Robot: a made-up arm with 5 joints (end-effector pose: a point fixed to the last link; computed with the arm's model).
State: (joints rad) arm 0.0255 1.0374 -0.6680 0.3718 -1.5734
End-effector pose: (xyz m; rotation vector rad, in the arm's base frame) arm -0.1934 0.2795 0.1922 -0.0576 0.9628 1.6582
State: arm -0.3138 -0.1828 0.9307 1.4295 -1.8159
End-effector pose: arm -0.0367 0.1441 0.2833 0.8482 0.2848 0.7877
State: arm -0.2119 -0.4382 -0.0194 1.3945 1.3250
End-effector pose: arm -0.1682 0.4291 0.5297 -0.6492 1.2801 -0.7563
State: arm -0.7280 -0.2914 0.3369 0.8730 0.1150
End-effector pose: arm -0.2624 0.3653 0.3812 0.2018 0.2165 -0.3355
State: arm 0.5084 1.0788 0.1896 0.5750 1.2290
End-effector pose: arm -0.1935 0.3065 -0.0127 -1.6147 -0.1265 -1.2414
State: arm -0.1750 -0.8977 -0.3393 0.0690 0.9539
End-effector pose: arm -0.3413 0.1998 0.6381 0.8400 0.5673 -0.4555
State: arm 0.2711 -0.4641 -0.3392 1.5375 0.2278
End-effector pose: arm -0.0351 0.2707 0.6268 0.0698 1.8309 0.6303
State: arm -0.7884 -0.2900 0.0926 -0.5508 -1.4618
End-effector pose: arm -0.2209 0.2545 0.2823 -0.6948 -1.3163 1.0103
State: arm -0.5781 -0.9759 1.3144 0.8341 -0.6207
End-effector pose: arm -0.1027 0.1622 0.3901 0.6822 0.2982 -0.1855
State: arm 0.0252 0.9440 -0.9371 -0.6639 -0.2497
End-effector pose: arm -0.3801 0.2933 0.2126 -0.2458 -0.2129 0.7733
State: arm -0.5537 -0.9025 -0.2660 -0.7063 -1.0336
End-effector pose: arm -0.3270 0.1899 0.3586 0.5145 -1.5830 0.7808
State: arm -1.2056 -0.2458 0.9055 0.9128 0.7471
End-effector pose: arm -0.1193 0.3493 0.3909 0.5931 -0.0006 -1.4894
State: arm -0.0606 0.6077 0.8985 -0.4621 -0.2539
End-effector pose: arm -0.0493 0.1609 0.0994 -1.4163 -0.7713 -0.2984
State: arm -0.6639 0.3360 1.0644 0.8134 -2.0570
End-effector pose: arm -0.0461 0.0870 0.3090 -0.3409 -0.0868 0.7076
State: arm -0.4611 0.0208 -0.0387 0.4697 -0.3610
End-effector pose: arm -0.2856 0.3466 0.3163 -0.0377 0.0272 0.2843
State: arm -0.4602 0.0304 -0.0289 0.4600 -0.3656
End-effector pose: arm -0.2824 0.3476 0.3123 -0.0503 0.0172 0.2747
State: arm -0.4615 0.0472 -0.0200 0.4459 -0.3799
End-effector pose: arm -0.2783 0.3482 0.3058 -0.0698 0.0007 0.2719
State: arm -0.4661 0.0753 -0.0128 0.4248 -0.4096
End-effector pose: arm -0.2730 0.3479 0.2953 -0.1006 -0.0256 0.2804
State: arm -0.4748 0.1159 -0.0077 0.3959 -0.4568
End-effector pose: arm -0.2659 0.3461 0.2808 -0.1452 -0.0617 0.3023
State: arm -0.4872 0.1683 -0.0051 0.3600 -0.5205
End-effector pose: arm -0.2569 0.3425 0.2631 -0.2043 -0.1044 0.3378
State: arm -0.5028 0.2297 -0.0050 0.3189 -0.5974
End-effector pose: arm -0.2460 0.3368 0.2441 -0.2766 -0.1487 0.3853
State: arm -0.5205 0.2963 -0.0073 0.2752 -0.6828
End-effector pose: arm -0.2336 0.3292 0.2255 -0.3586 -0.1893 0.4415
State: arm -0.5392 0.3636 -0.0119 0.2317 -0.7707
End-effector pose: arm -0.2205 0.3205 0.2090 -0.4449 -0.2219 0.5022
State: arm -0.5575 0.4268 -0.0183 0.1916 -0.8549
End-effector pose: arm -0.2077 0.3118 0.1957 -0.5284 -0.2441 0.5625
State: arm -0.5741 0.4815 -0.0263 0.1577 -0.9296
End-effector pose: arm -0.1966 0.3040 0.1858 -0.6018 -0.2561 0.6180
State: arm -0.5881 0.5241 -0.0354 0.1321 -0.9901
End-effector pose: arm -0.1879 0.2979 0.1793 -0.6589 -0.2605 0.6652
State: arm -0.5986 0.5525 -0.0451 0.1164 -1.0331
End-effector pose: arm -0.1824 0.2941 0.1755 -0.6955 -0.2600 0.7017
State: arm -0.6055 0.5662 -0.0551 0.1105 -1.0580
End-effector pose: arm -0.1802 0.2924 0.1740 -0.7106 -0.2578 0.7271
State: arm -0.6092 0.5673 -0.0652 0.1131 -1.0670
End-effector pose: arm -0.1808 0.2926 0.1743 -0.7072 -0.2552 0.7428
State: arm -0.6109 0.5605 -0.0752 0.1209 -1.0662
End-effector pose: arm -0.1833 0.2938 0.1756 -0.6924 -0.2525 0.7524
